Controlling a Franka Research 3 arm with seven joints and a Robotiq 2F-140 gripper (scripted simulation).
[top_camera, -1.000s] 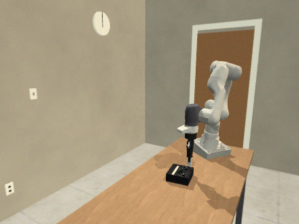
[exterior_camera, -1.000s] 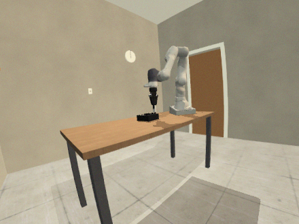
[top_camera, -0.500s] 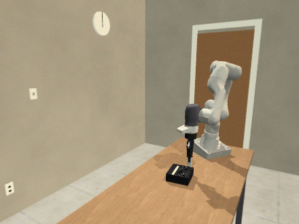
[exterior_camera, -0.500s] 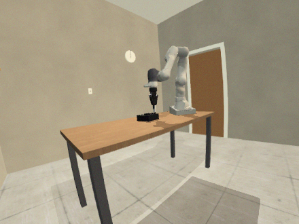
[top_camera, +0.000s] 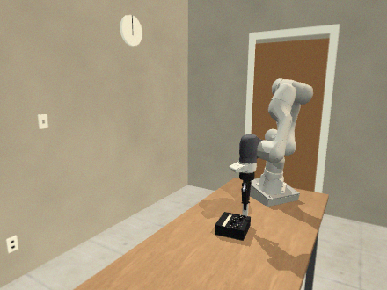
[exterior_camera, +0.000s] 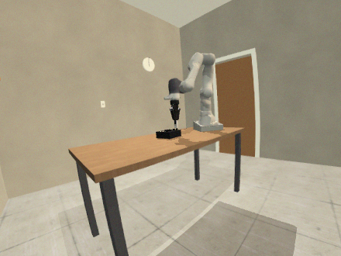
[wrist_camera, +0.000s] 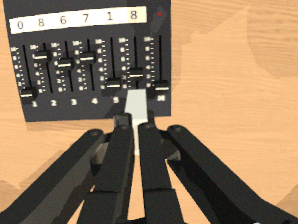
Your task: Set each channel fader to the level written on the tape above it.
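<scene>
My hand is 4 cm above the master fader cap, 2 cm to the left of it and 2 cm past it.
</scene>
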